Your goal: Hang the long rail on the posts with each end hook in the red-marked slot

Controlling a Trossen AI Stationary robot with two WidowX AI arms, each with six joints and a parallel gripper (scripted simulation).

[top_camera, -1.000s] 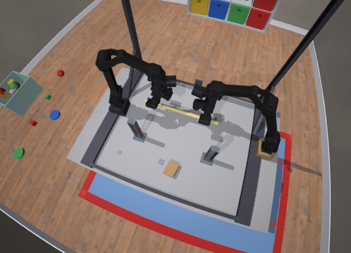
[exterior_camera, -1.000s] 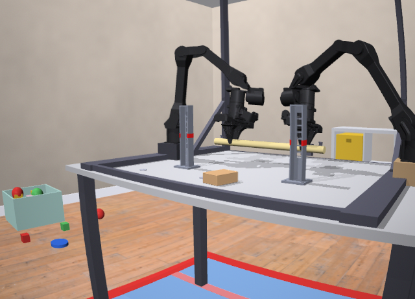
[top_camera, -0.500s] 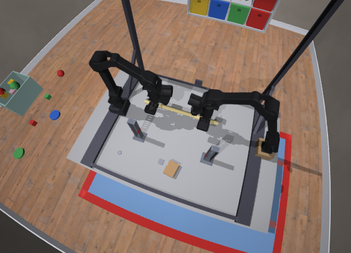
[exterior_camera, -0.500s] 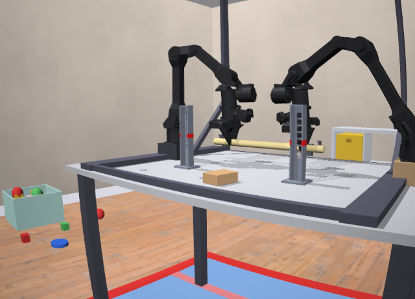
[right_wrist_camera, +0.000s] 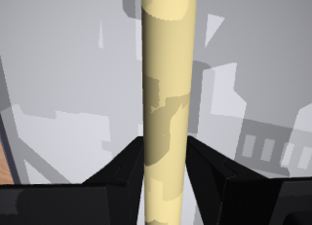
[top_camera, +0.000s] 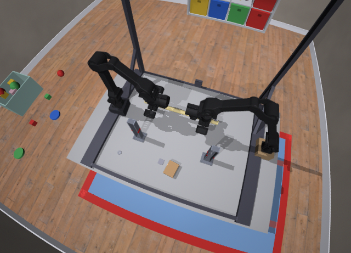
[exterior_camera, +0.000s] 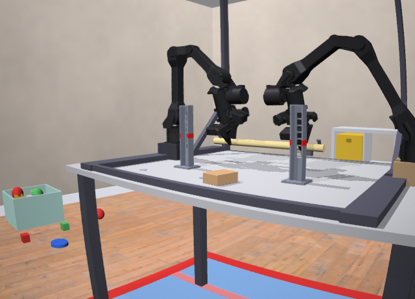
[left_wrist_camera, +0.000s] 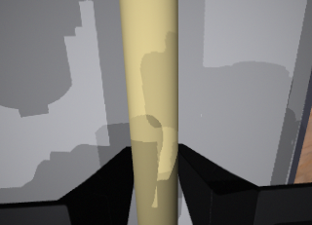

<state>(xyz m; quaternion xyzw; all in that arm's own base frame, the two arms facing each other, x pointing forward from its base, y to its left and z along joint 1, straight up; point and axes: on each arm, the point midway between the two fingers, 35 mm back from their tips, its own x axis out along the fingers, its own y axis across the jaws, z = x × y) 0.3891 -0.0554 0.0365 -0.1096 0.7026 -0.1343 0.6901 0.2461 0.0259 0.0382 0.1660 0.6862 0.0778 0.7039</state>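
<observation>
The long pale yellow rail is 10 mm behind my right hand, 150 mm to the left of it and 10 mm below it. Round my right hand: tan box: 320 mm ahead, 200 mm to the left, 90 mm below.
Right now my left hand is 1 cm past the long pale yellow rail, 15 cm to the left of it and 1 cm above it. From my left hand the other things lie so: tan box: 31 cm ahead, 10 cm to the right, 8 cm below.
</observation>
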